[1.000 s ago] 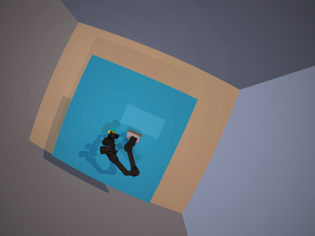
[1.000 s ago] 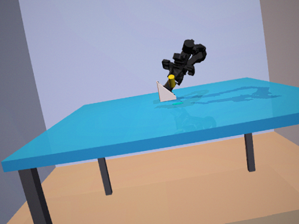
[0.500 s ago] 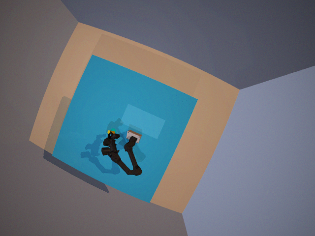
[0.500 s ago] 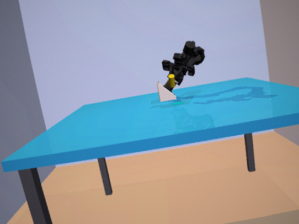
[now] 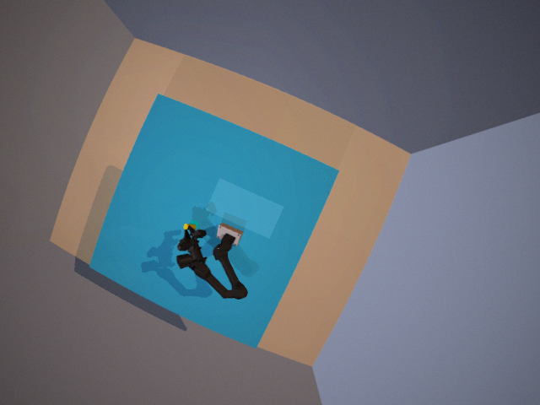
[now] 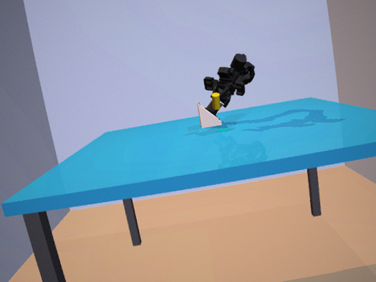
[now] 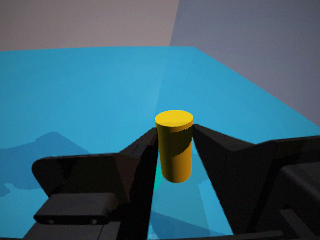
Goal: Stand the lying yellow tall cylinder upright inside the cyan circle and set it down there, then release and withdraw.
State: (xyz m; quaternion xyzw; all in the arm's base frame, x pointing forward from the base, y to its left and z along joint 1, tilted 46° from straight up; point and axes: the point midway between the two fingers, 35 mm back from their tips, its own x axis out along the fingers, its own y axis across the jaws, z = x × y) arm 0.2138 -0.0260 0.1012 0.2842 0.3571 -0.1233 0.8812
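The cyan circle lies 1 cm ahead of my gripper tip, 1 cm to the left of it and 15 cm below it. The rest, counted from my gripper tip: yellow cylinder 1 cm behind, 2 cm below.
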